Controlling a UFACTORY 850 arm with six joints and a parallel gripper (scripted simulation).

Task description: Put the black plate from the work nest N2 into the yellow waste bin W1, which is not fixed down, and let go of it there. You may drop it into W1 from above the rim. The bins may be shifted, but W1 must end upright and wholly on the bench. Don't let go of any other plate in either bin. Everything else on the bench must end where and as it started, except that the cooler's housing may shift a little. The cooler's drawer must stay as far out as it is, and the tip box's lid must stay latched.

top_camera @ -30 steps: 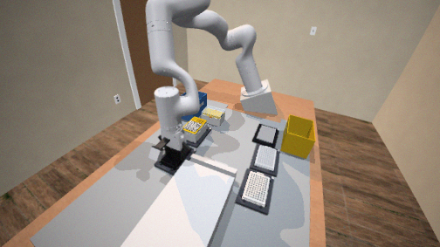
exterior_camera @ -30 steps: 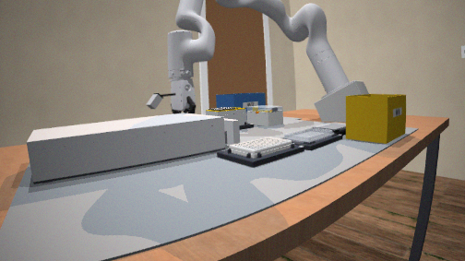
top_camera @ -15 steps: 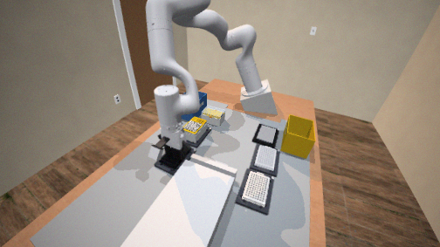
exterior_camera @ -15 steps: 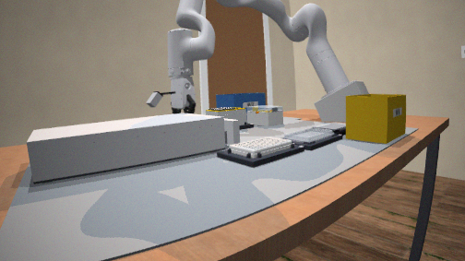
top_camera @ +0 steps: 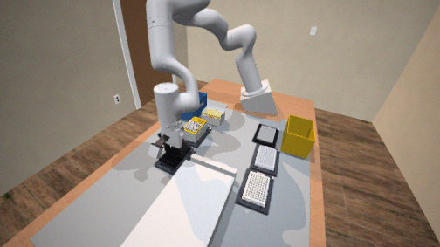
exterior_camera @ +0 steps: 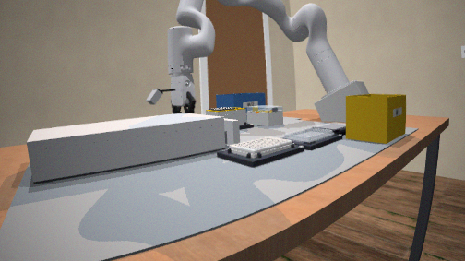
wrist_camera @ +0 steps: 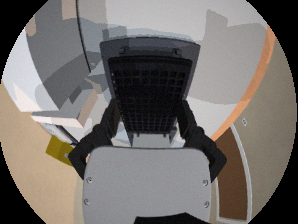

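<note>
Now: the dark work nest N2 40 mm below my hand. Also, from my hand: yellow-topped tip box (190 mm behind, 10 mm to the right, 10 mm above); black plate (10 mm below); long white cooler (180 mm ahead, 190 mm to the left, 10 mm below).
</note>
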